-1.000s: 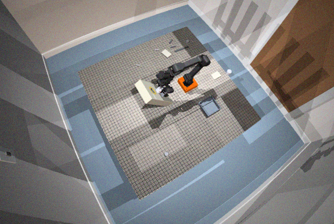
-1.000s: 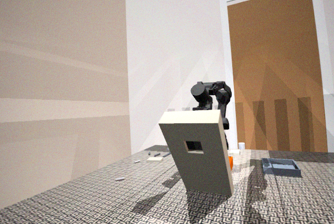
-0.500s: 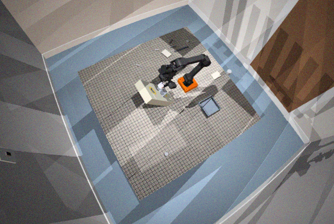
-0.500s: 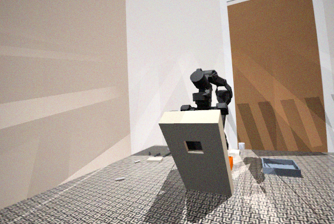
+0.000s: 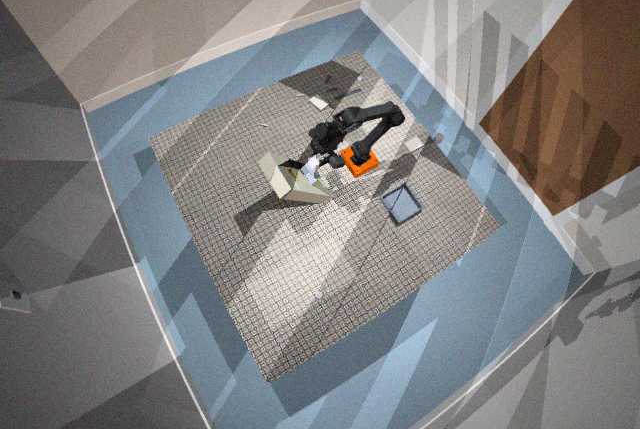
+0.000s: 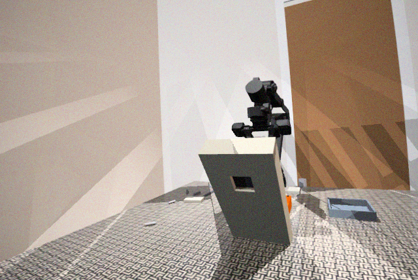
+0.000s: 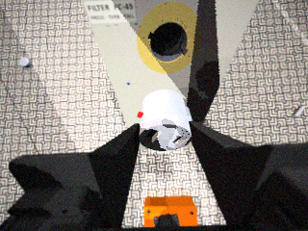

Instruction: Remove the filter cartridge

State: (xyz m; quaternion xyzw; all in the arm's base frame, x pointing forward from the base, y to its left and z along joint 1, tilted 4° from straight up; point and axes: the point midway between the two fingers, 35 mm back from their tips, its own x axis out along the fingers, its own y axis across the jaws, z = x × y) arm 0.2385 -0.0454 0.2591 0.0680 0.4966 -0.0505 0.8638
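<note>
Now: the light blue tray 28 cm behind my gripper tip, 32 cm to the left of it and 26 cm below it. Also, from my gripper tip: round filter cartridge right at my gripper tip; then beige service panel 7 cm ahead, 2 cm to the right, 11 cm below.
</note>
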